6 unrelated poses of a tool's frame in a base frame.
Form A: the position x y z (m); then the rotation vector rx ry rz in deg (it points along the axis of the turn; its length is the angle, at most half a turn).
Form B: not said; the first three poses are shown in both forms.
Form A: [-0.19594 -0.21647 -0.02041 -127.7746 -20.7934 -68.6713]
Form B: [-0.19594 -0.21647 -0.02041 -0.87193 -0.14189 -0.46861 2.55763]
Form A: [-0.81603 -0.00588 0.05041 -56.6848 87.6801 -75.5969]
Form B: [-0.81603 -0.00588 0.05041 -0.43975 0.68020 -0.58647 2.24977]
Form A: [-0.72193 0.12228 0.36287 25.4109 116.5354 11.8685]
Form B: [-0.72193 0.12228 0.36287 0.21200 0.97224 0.09902 2.09200]
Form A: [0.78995 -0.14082 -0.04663 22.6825 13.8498 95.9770]
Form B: [0.78995 -0.14082 -0.04663 0.22776 0.13907 0.96373 1.73815]
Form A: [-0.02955 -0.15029 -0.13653 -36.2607 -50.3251 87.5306]
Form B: [-0.02955 -0.15029 -0.13653 -0.33800 -0.46910 0.81591 1.87239]
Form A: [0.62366 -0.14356 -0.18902 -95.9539 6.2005 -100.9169]
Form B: [0.62366 -0.14356 -0.18902 -0.68838 0.04448 -0.72398 2.43283]
